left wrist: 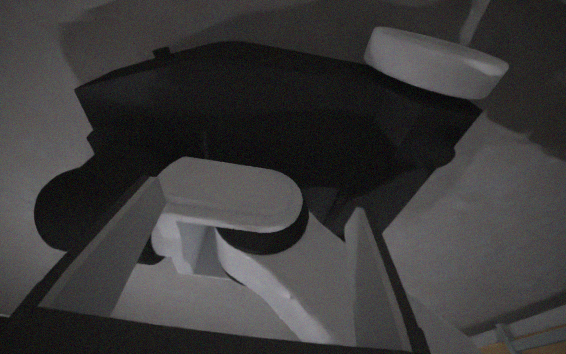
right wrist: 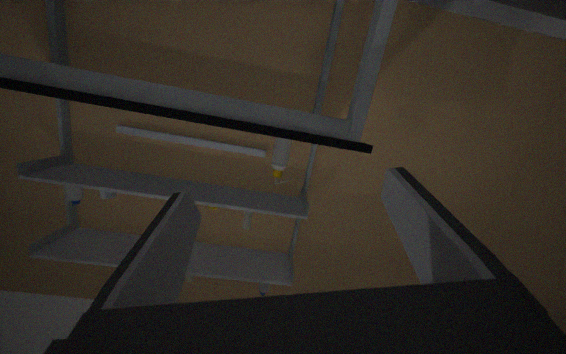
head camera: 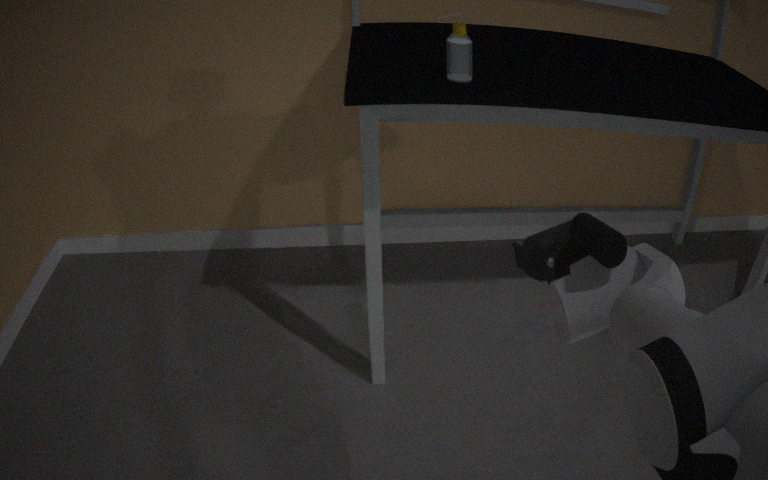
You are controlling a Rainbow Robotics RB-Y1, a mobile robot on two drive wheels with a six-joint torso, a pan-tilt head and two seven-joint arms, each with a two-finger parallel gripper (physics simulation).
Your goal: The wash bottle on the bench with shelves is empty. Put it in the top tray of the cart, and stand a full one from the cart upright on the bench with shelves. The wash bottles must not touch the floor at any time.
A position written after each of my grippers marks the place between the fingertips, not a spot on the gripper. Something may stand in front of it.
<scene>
my left gripper: left wrist 258,204; not seen in the right wrist view (out of frame); not seen in the head camera view (out of frame)
my right gripper: right wrist 286,193; head camera 551,235; not seen in the left wrist view (out of frame)
</scene>
